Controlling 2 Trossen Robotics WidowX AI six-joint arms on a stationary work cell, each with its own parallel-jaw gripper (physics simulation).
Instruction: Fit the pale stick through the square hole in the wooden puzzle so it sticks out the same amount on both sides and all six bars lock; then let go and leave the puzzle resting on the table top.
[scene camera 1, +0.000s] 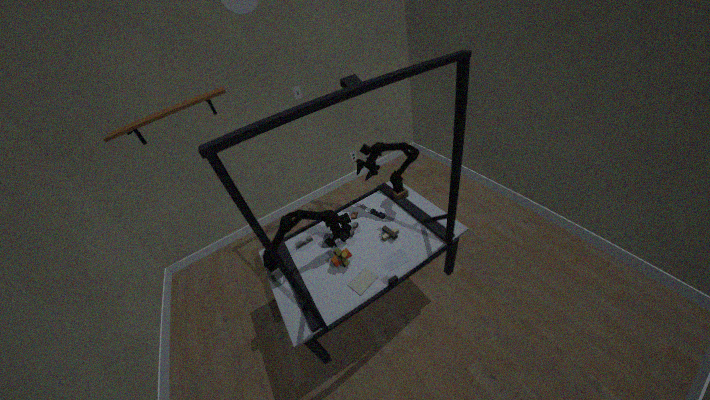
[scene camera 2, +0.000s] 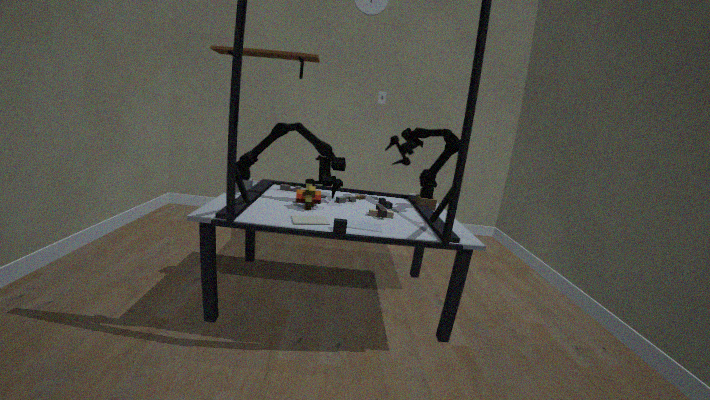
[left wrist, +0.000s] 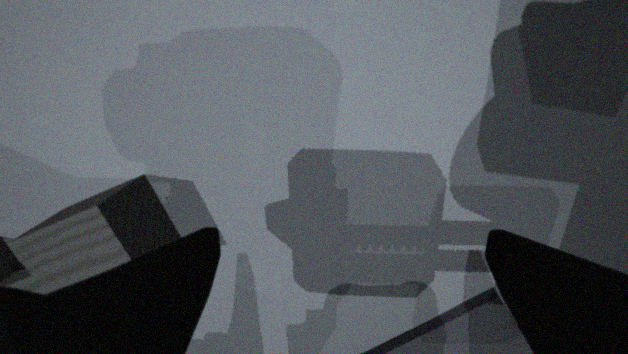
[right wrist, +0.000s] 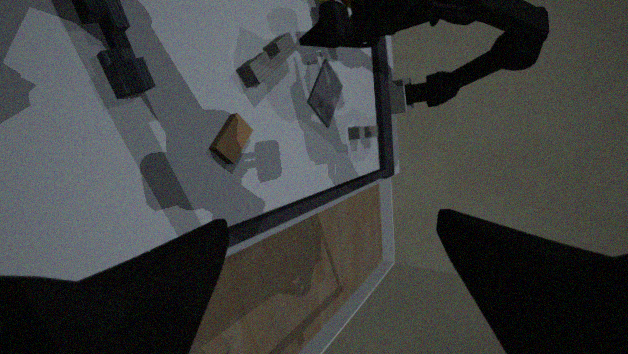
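Where they show: left gripper, fingertip midpoint: (scene camera 1: 341, 242) (scene camera 2: 323, 198) (left wrist: 354, 242) (right wrist: 312, 42); right gripper, fingertip midpoint: (scene camera 1: 361, 177) (scene camera 2: 388, 157) (right wrist: 333, 225); left arm's base, origin of the base link: (scene camera 1: 273, 266) (scene camera 2: 242, 178) (right wrist: 408, 94); right arm's base, origin of the base link: (scene camera 1: 398, 189) (scene camera 2: 426, 197).
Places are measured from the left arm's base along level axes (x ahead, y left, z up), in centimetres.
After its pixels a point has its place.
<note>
The wooden puzzle (scene camera 1: 341, 257) (scene camera 2: 308, 196), a cross of orange, yellow and green bars, rests on the table top. I cannot tell which piece is the pale stick, nor see the square hole. A pale notched bar (left wrist: 75, 250) @[y -14.3, x 52.3, z -3.6 cm] (right wrist: 267, 60) @[y -11.7, x 57.9, z -3.6 cm] lies on the table; in the left wrist view it is partly behind the left-hand finger. A greyish bar (scene camera 1: 303, 242) @[y 5.0, x 25.3, z -4.0 cm] lies left of the left gripper. My left gripper (scene camera 1: 339, 237) @[y -15.0, x 43.1, z -4.7 cm] (scene camera 2: 331, 187) @[y -15.0, x 43.1, z -4.7 cm] (left wrist: 354, 242) @[y -15.0, x 43.1, z -4.7 cm] is open and empty, low over the table behind the puzzle. My right gripper (scene camera 1: 363, 175) @[y -0.2, x 80.7, z 18.4 cm] (scene camera 2: 390, 156) @[y -0.2, x 80.7, z 18.4 cm] (right wrist: 333, 225) @[y -0.2, x 80.7, z 18.4 cm] is open and empty, high above the far side.
An orange-brown block (right wrist: 231, 140) @[y -2.1, x 66.8, z -5.0 cm], a dark notched bar (scene camera 1: 377, 213) @[y -16.2, x 76.3, z -3.6 cm] (right wrist: 125, 75) @[y -11.1, x 77.6, z -3.6 cm] and crossed bars (scene camera 1: 389, 232) @[y -35.7, x 67.5, z -2.2 cm] lie on the table. A grey plate (right wrist: 326, 94) @[y -5.1, x 39.7, z -5.9 cm] lies near the left gripper. A pale square plate (scene camera 1: 364, 281) @[y -46.9, x 33.7, z -6.0 cm] (scene camera 2: 310, 220) @[y -47.2, x 33.6, z -6.0 cm] lies toward the front. A dark frame post (scene camera 1: 456, 150) @[y -67.2, x 84.7, z 58.2 cm] stands at the right.
</note>
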